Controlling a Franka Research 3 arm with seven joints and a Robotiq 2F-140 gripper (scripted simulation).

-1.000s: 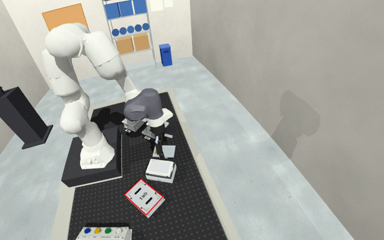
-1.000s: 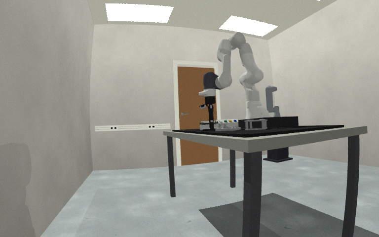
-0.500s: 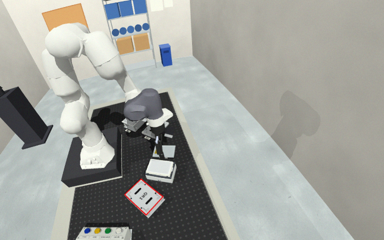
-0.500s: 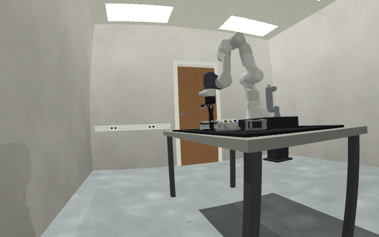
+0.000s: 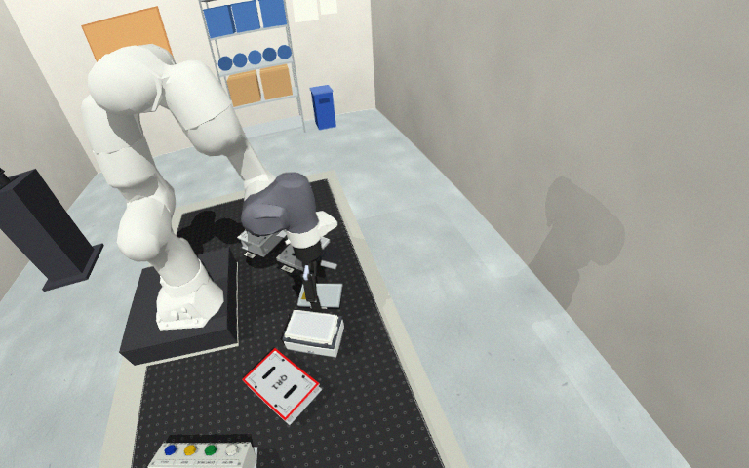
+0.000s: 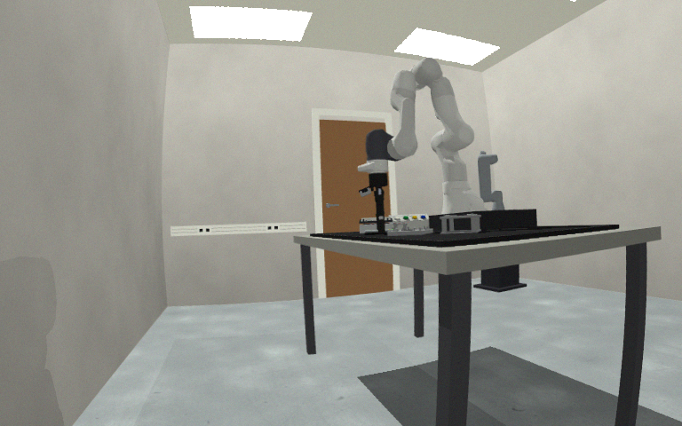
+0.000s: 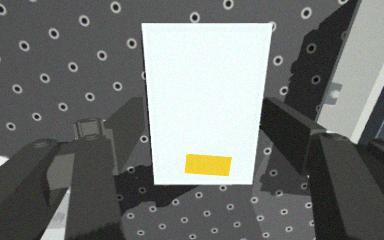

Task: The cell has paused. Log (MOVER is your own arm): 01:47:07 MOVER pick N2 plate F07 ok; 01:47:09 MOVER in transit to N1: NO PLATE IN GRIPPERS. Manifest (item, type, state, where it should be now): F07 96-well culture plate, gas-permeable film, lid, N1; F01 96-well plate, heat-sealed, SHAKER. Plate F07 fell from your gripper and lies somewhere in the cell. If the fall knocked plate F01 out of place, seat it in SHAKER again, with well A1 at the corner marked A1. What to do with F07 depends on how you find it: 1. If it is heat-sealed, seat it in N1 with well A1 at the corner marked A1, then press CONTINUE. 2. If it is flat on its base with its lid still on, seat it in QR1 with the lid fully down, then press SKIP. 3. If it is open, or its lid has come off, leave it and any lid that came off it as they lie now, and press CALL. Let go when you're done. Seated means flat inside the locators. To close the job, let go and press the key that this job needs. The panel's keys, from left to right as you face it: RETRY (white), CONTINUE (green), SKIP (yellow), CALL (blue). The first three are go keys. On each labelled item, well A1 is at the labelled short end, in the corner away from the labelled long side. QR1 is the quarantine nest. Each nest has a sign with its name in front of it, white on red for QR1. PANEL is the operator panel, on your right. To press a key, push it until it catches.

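Now: the pale flat rectangular piece 1 cm below my hand. Round my hand: white 96-well plate: 4 cm behind, 14 cm to the right, 3 cm above; then white retry key: 28 cm behind, 41 cm to the right, 4 cm above; then green continue key: 33 cm behind, 40 cm to the right, 4 cm above.
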